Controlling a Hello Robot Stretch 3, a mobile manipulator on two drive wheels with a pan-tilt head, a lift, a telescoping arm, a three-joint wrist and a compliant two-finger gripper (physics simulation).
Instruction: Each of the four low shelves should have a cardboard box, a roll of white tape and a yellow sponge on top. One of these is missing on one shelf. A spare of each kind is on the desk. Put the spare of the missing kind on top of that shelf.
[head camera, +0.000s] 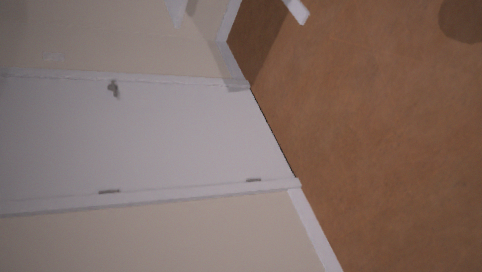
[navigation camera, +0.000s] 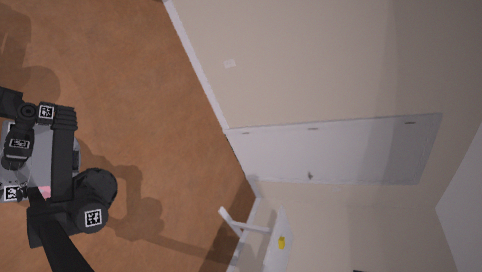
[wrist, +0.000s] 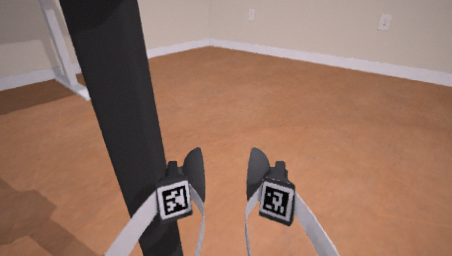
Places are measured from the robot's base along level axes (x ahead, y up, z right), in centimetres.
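Pixels of known places: gripper, fingertip midpoint: (navigation camera: 8, 201) (wrist: 226, 165).
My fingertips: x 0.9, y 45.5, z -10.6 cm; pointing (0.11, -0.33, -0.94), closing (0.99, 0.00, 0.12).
Behind a point stands the place of what it marks.
The white desk (navigation camera: 282, 220) {x -175.0, y 72.0, z -64.4 cm} shows in part at the bottom of the navigation view, with a yellow sponge (navigation camera: 281, 243) {x -163.9, y 75.1, z -83.8 cm} on its top. The desk's white leg and foot show at the top of the head view and at the left of the wrist view. My gripper (wrist: 226, 165) {x 0.9, y 45.5, z -10.6 cm} is open in the wrist view, with a gap between its fingertips and floor behind them. It is well apart from the desk. In the navigation view the wrist is folded over the robot's base at the left. The shelves, the boxes and the tape rolls do not show in the current views.
A white door (head camera: 140, 135) {x -200.2, y 82.5, z 2.2 cm} (navigation camera: 325, 155) {x -201.5, y 111.4, z 0.7 cm} is set in the beige wall beside the desk. Brown floor (head camera: 390, 125) {x -111.7, y 0.0, z -1.4 cm} (navigation camera: 135, 80) {x -61.7, y 0.0, z 57.1 cm} (wrist: 325, 140) {x 53.3, y 0.0, z -77.7 cm} meets white baseboards. A black post (wrist: 117, 95) of the robot stands left of the gripper in the wrist view.
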